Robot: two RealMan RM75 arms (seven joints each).
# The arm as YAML. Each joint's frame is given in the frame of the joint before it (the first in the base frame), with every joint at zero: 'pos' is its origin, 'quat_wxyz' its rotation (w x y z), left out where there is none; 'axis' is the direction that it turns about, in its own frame. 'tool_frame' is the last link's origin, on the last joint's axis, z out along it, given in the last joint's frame.
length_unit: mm
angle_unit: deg
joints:
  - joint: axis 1
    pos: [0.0, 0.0, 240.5]
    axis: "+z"
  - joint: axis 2
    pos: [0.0, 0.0, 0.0]
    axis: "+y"
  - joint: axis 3
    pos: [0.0, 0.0, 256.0]
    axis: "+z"
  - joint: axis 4
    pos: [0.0, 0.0, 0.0]
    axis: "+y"
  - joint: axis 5
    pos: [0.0, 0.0, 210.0]
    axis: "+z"
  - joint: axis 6
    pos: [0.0, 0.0, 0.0]
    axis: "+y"
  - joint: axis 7
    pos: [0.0, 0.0, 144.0]
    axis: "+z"
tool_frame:
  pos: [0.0, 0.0, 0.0]
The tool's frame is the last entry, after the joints.
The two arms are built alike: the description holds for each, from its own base.
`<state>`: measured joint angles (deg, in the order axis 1, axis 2, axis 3, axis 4, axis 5, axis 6, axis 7); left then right.
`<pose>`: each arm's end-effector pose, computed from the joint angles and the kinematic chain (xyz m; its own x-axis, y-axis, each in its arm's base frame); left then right.
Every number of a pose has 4 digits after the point.
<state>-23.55 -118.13 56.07 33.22 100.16 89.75 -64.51 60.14 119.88 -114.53 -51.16 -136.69 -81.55 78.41</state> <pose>-0.2697 0.2891 -0.0272 0.8239 0.1981 0.5310 0.3040 -0.9452 -0.1190 0.1185 0.3351 -0.1180 0.3998 0.8451 0.3549 0.6217 -0.5345 0.5725</pose>
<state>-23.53 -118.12 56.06 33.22 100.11 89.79 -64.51 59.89 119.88 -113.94 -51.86 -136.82 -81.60 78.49</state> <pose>-0.2697 0.2890 -0.0270 0.8233 0.1981 0.5319 0.3042 -0.9451 -0.1190 0.1160 0.3354 -0.1174 0.4043 0.8436 0.3534 0.6290 -0.5370 0.5621</pose>
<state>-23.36 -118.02 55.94 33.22 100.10 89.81 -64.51 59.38 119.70 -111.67 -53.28 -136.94 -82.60 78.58</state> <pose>-0.2711 0.2886 -0.0261 0.8229 0.2000 0.5319 0.3078 -0.9437 -0.1213 0.1110 0.3372 -0.1129 0.4284 0.8331 0.3499 0.6358 -0.5531 0.5384</pose>
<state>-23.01 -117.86 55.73 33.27 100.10 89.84 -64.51 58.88 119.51 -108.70 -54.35 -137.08 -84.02 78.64</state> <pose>-0.2735 0.2876 -0.0244 0.8222 0.2034 0.5317 0.3141 -0.9410 -0.1258 0.1071 0.3399 -0.1065 0.4629 0.8154 0.3476 0.6341 -0.5786 0.5129</pose>
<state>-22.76 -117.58 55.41 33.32 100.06 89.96 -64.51 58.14 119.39 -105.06 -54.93 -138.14 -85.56 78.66</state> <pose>-0.2759 0.2873 -0.0217 0.8217 0.2045 0.5320 0.3189 -0.9386 -0.1319 0.1075 0.3445 -0.0981 0.5011 0.7884 0.3567 0.6209 -0.6147 0.4864</pose>
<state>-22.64 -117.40 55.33 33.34 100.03 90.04 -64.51 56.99 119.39 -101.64 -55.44 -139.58 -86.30 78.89</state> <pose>-0.2771 0.2871 -0.0202 0.8220 0.2048 0.5313 0.3204 -0.9377 -0.1342 0.1109 0.3494 -0.0907 0.5393 0.7554 0.3722 0.6056 -0.6551 0.4518</pose>
